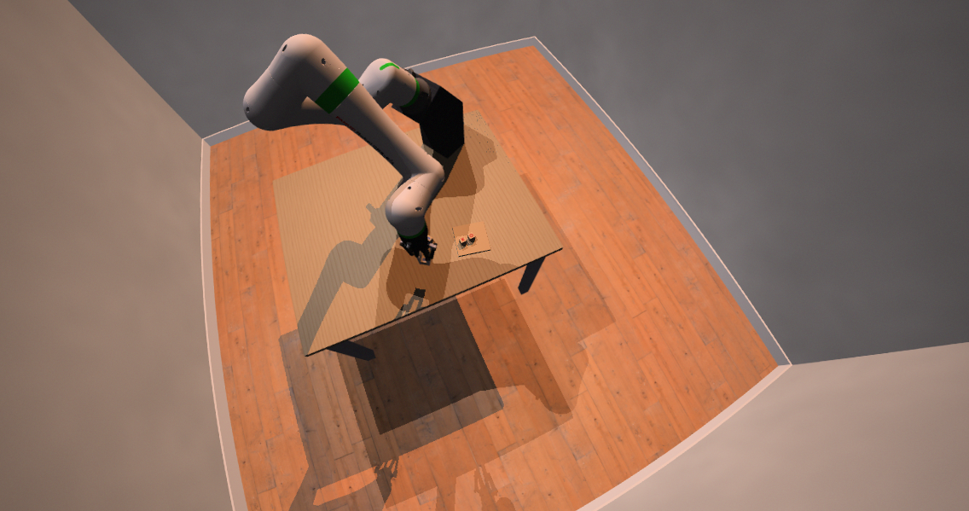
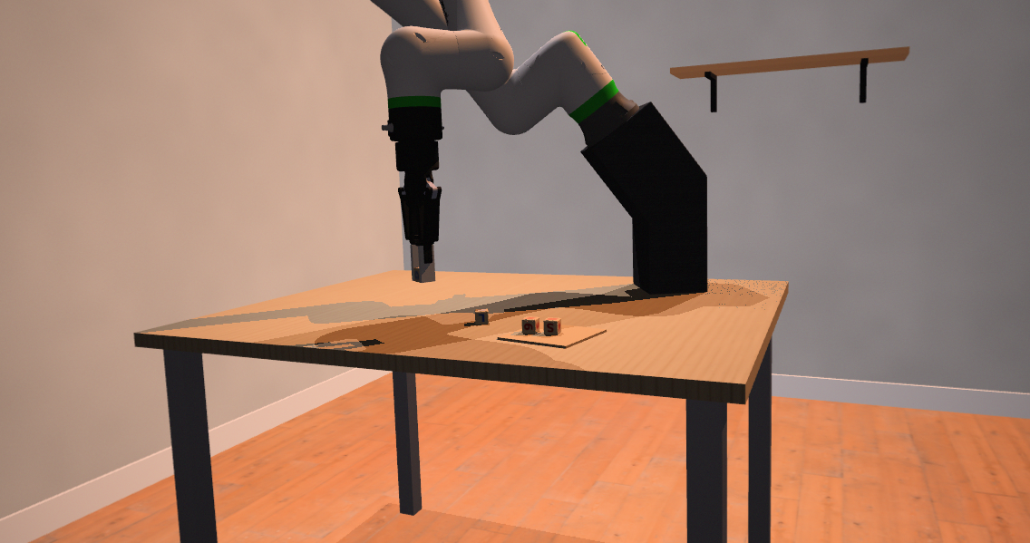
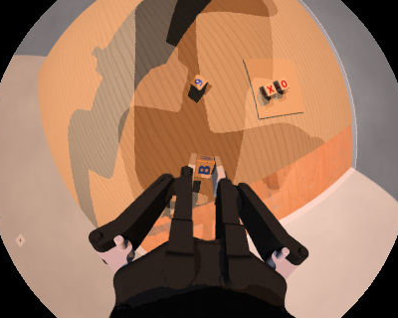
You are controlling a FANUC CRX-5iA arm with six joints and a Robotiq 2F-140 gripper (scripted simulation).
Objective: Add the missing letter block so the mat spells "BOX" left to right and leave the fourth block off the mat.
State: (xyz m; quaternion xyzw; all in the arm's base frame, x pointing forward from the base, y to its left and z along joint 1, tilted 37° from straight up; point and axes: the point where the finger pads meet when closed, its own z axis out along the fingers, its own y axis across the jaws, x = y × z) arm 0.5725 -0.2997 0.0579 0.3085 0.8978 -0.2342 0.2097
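My gripper is now 30 mm past the thin mat, 230 mm to the right of it and 130 mm above it.
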